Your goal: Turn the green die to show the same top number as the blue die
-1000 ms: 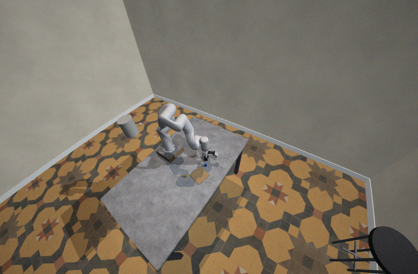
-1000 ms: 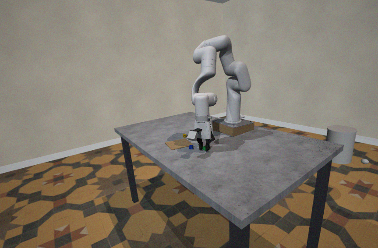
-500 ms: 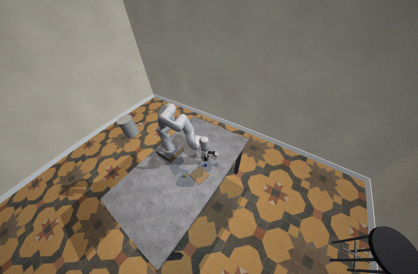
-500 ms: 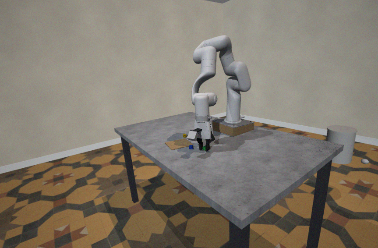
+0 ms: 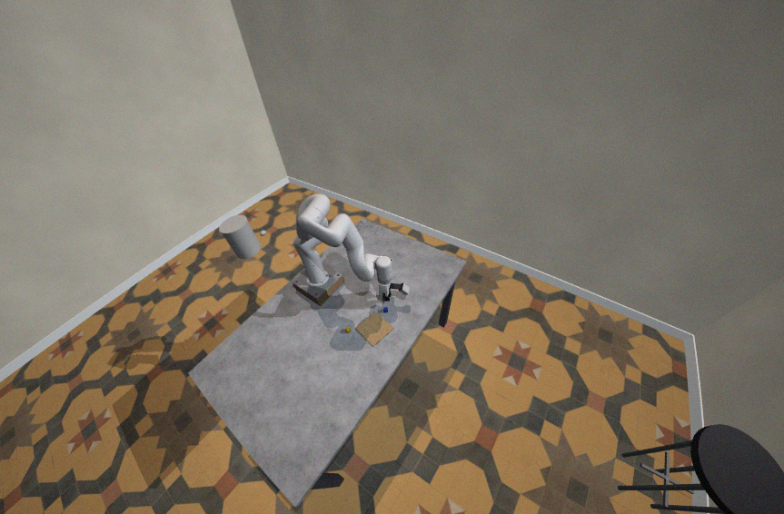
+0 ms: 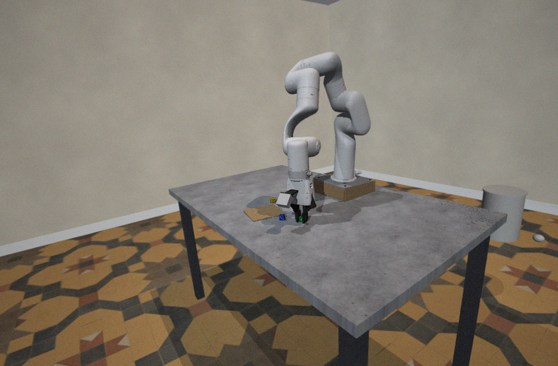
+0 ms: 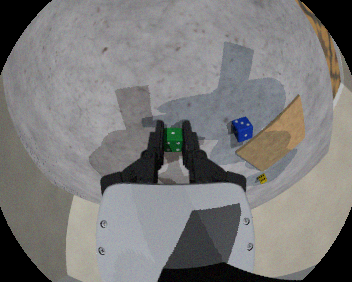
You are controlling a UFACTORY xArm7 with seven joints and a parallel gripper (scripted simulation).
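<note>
The tan mat lies 9 cm ahead of my hand, 17 cm to the right of it and 2 cm below it. Also, from my hand: green die (1 cm behind, 1 cm below); then yellow die (28 cm to the right, 1 cm below); then blue die (5 cm ahead, 6 cm to the right, 1 cm below).
</note>
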